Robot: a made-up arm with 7 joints. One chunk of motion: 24 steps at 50 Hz.
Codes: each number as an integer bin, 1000 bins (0 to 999) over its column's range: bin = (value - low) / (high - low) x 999, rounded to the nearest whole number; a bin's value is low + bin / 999 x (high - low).
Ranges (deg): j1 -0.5..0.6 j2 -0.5..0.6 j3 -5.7..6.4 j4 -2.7..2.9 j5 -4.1..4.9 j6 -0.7..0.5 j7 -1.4..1
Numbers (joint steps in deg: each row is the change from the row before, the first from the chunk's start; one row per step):
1: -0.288 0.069 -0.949 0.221 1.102 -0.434 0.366
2: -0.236 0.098 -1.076 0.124 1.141 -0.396 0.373
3: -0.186 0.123 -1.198 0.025 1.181 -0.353 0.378
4: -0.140 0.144 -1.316 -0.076 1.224 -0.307 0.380
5: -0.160 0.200 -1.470 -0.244 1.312 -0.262 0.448
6: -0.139 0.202 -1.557 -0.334 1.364 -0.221 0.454
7: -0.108 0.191 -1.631 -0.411 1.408 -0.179 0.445
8: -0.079 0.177 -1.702 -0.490 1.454 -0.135 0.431
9: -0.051 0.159 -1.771 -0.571 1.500 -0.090 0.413
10: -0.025 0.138 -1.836 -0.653 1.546 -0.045 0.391
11: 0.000 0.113 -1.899 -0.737 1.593 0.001 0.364
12: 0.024 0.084 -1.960 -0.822 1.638 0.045 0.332
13: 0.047 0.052 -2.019 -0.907 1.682 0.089 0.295
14: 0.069 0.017 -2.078 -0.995 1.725 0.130 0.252
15: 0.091 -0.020 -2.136 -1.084 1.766 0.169 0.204
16: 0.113 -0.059 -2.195 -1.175 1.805 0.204 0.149
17: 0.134 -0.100 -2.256 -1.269 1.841 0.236 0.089
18: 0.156 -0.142 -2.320 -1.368 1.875 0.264 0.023
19: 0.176 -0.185 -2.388 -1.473 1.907 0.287 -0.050
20: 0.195 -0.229 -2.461 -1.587 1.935 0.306 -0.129
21: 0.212 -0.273 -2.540 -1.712 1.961 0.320 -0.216
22: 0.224 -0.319 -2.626 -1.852 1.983 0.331 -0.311
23: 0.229 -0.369 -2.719 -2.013 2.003 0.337 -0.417
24: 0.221 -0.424 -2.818 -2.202 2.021 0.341 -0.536
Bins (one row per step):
1: 193 517 392 521 577 221 735
2: 240 543 382 504 582 253 738
3: 285 566 372 486 586 289 740
4: 327 585 362 468 591 327 741
5: 309 636 349 438 601 365 769
6: 328 638 342 422 607 399 772
7: 356 628 336 408 611 434 768
8: 382 615 330 394 616 470 762
9: 408 598 324 380 622 508 755
10: 431 579 319 365 627 545 746
11: 454 557 314 350 632 584 734
12: 476 530 309 335 637 620 721
13: 497 501 304 320 642 657 706
14: 517 470 299 304 647 691 688
15: 537 436 294 288 651 723 668
16: 557 401 289 272 655 753 645
17: 576 363 284 255 659 779 620
18: 596 325 279 238 663 803 592
19: 614 286 273 219 667 822 562
20: 631 246 267 199 670 837 529
21: 647 206 261 176 673 849 493
22: 658 164 254 151 675 858 453
23: 662 119 246 123 677 863 409
24: 655 69 238 89 679 867 360

